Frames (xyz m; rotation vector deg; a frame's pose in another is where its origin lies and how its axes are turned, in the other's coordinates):
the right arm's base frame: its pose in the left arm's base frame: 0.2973 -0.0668 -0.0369 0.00 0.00 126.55
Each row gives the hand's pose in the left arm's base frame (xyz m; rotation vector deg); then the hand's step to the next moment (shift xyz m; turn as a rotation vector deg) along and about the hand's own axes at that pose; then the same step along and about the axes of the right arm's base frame.
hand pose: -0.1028 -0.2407 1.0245 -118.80 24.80 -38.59
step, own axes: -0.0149 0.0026 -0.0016 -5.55 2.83 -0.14
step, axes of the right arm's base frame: 0.0121 0.0071 -0.0059 3.81 2.93 -3.96
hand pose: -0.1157 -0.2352 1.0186 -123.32 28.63 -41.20
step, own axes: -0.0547 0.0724 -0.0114 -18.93 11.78 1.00
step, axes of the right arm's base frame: 0.0181 0.0573 -0.0689 12.22 9.68 -15.97
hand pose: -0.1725 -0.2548 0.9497 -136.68 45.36 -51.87
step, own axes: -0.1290 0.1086 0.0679 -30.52 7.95 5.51
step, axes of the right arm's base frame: 0.0574 0.0436 -0.1669 22.88 5.05 -21.81
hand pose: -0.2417 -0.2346 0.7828 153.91 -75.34 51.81
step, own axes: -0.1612 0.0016 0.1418 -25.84 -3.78 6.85
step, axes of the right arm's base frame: 0.0680 -0.0396 -0.1998 19.18 -6.44 -17.88
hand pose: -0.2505 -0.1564 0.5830 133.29 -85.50 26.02
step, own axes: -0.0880 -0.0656 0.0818 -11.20 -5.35 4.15
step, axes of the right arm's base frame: 0.0293 -0.0613 -0.1188 6.98 -6.15 -9.21
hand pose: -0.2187 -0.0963 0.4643 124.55 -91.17 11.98
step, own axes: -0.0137 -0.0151 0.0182 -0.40 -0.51 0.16
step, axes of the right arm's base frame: 0.0020 -0.0104 -0.0252 0.13 -0.50 -0.42
